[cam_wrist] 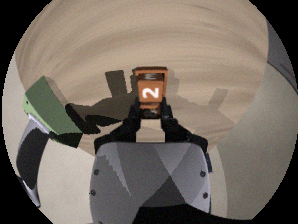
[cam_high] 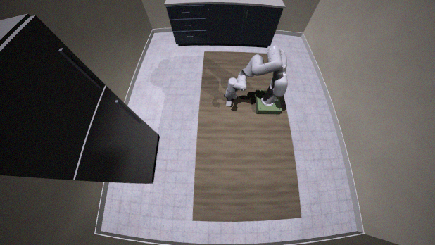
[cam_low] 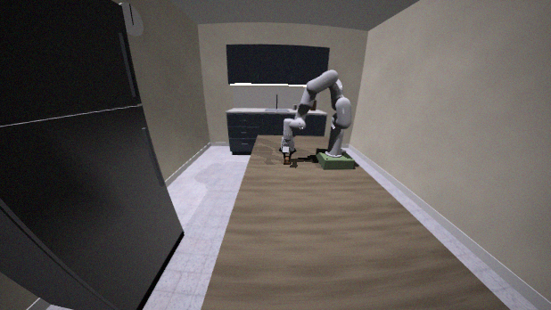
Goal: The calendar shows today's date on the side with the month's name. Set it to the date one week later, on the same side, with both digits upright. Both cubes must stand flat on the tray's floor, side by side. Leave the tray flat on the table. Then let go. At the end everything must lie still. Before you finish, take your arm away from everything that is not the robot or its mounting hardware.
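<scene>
Now: the calendar tray 2 cm to the left of my hand and 3 cm below it. From my hand the other things lie so: calendar cube (1 cm ahead, 3 cm to the left, 2 cm below).
</scene>
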